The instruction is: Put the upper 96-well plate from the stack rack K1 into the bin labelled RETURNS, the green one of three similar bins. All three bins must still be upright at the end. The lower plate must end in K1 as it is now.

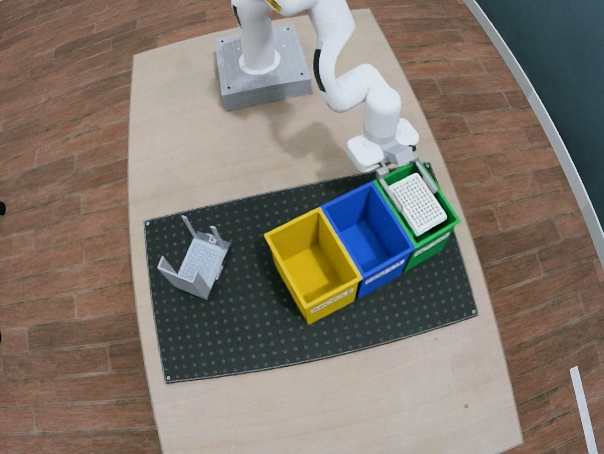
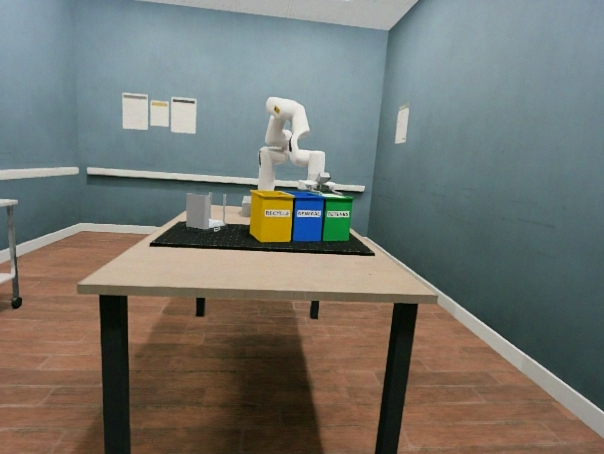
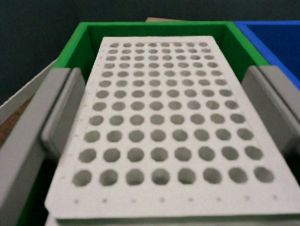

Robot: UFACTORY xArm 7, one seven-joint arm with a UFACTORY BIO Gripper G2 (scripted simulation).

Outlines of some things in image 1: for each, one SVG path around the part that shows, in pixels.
My gripper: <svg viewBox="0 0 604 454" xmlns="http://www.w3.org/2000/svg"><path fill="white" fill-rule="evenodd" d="M414 152L415 159L409 161L409 163L414 163L423 176L422 180L432 194L436 193L437 187L418 161L419 155L417 152ZM350 139L347 144L347 155L355 167L361 172L367 172L380 166L380 169L376 170L376 178L397 212L402 212L404 206L383 179L384 176L389 174L386 166L392 164L389 161L388 154L383 152L378 144L369 141L365 137L364 132ZM400 118L401 122L397 126L395 138L400 144L412 144L417 148L418 133L406 119Z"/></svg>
A blue bin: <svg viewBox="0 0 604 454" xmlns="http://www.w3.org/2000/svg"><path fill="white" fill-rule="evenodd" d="M373 182L320 207L363 278L358 283L357 299L399 276L410 252L416 249Z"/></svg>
A yellow bin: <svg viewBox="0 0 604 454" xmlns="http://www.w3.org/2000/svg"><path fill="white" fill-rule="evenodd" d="M320 207L264 234L271 247L275 266L283 274L281 277L308 325L353 302L358 286L357 282L363 279Z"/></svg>
